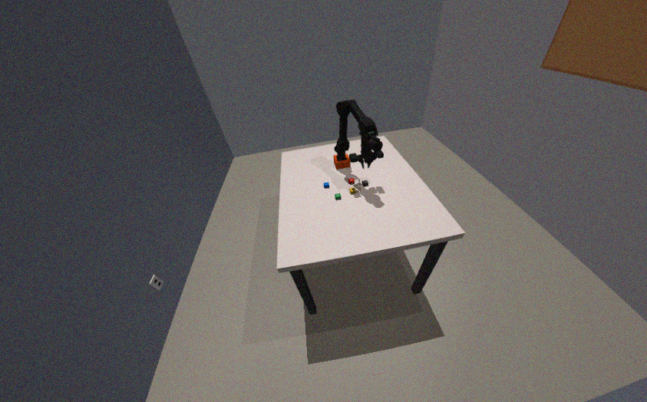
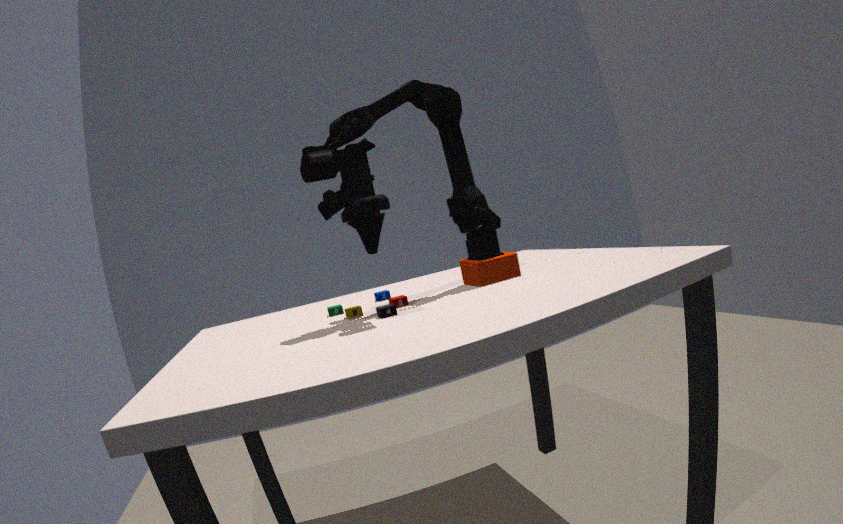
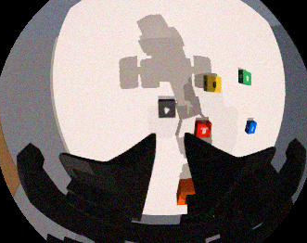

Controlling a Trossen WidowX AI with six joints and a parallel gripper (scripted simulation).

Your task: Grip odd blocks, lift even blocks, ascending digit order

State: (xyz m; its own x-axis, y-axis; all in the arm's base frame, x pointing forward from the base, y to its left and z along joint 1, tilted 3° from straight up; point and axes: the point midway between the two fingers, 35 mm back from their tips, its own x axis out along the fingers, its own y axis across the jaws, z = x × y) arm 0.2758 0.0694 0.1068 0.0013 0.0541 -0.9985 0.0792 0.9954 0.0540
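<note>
Right now the red block is 50 mm behind my gripper tip, 70 mm to the right of it and 110 mm below it. Round my gripper tip: yellow block 40 mm ahead, 100 mm to the right, 110 mm below; then black block 110 mm below; then green block 60 mm ahead, 190 mm to the right, 110 mm below.
</note>
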